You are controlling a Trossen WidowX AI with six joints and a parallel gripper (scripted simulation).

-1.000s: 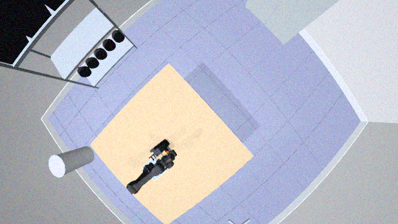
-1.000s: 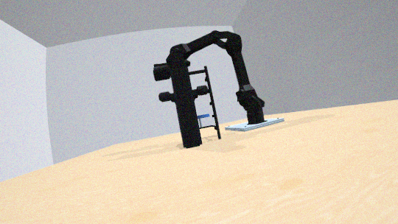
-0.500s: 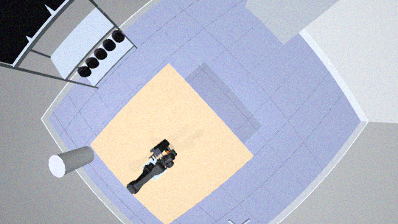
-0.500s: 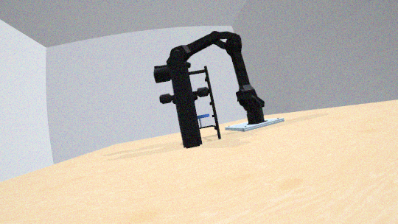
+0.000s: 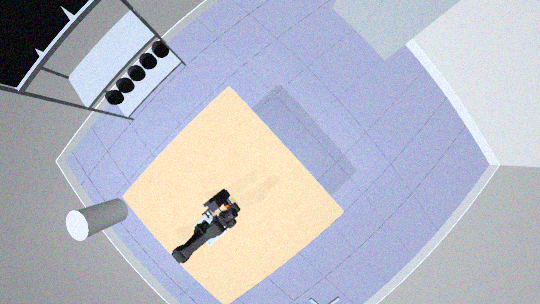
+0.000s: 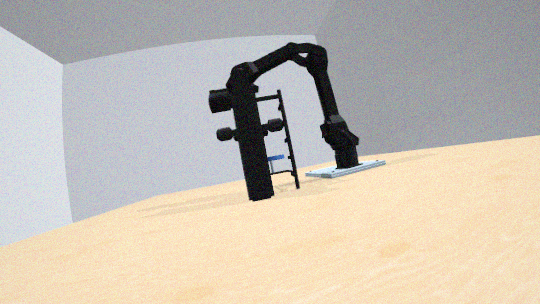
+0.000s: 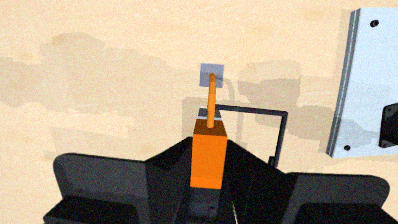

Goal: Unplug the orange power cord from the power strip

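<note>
Right now the black upright block is 4 cm ahead of my gripper tip, 12 cm to the left of it and 5 cm above it. From my gripper tip the other things lie so: orange plug 1 cm ahead, 3 cm to the left.
</note>
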